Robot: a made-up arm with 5 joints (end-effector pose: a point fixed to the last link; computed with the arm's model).
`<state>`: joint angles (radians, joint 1 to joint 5).
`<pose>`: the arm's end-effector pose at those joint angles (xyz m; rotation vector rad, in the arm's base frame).
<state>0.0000 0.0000 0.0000 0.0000 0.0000</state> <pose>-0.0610 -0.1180 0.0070 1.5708 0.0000 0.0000</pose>
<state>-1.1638 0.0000 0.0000 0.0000 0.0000</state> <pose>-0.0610 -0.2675 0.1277 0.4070 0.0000 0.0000</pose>
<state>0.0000 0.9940 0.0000 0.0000 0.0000</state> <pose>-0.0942 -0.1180 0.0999 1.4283 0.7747 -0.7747</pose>
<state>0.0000 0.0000 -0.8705 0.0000 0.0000</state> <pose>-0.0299 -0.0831 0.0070 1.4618 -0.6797 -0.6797</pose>
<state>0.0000 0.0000 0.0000 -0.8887 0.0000</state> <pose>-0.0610 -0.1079 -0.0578 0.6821 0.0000 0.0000</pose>
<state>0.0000 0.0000 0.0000 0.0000 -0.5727</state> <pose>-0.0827 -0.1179 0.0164 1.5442 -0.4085 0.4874</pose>
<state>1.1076 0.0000 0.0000 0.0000 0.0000</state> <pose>-0.0610 0.0471 0.0881 2.6784 0.0000 0.0000</pose>
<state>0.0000 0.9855 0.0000 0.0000 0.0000</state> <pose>-0.0943 -0.1180 0.0990 1.4308 0.7682 -0.7682</pose>
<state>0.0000 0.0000 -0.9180 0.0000 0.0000</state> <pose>-0.0275 -0.0821 0.0070 1.4494 -0.7163 -0.7163</pose>
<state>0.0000 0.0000 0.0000 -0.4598 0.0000</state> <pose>-0.0610 -0.1054 -0.0254 1.1110 0.0000 0.0000</pose>
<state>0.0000 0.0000 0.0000 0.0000 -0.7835</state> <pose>-0.0915 -0.1182 0.0166 1.5104 -0.5582 0.6660</pose>
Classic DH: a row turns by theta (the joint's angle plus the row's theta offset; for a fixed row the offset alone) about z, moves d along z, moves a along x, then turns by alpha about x. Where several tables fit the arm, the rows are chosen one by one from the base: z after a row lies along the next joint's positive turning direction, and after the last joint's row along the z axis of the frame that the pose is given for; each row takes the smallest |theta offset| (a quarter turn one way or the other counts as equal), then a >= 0, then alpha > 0; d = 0 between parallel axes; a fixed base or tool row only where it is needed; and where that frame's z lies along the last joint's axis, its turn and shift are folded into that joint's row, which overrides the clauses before.
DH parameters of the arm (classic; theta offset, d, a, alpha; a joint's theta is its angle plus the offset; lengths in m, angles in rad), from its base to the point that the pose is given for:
base (fixed): -1.5708 0.181 0.101 -1.5708
joint 1: 1.5708 0.008 0.097 -1.5708
joint 2: 1.5708 -0.033 0.016 -1.5708
joint 3: 1.5708 -0.12 0.047 -1.5708
joint 4: 1.483 -0.0777 -0.0163 -1.6066
joint 5: -1.1844 -0.3606 0.0127 -3.0468
tool (fixed): 0.388 -0.4206 0 0

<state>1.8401 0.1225 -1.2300 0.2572 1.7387</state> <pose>-0.0277 0.1043 0.2597 -1.0506 -1.5960 0.6880</pose>
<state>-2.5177 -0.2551 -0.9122 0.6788 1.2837</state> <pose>-0.0081 -0.2138 0.3354 0.1643 -0.5460 -0.4389</pose>
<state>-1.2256 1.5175 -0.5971 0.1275 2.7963</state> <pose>-0.1371 -0.1073 0.1475 -0.1141 0.2276 1.9527</pose>
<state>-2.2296 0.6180 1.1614 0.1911 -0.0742</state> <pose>-0.0649 -0.1489 0.3210 -0.0128 0.7939 -0.8860</pose>
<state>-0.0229 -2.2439 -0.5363 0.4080 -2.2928</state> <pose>0.1511 -0.0734 0.0446 0.8652 1.5160 -0.8591</pose>
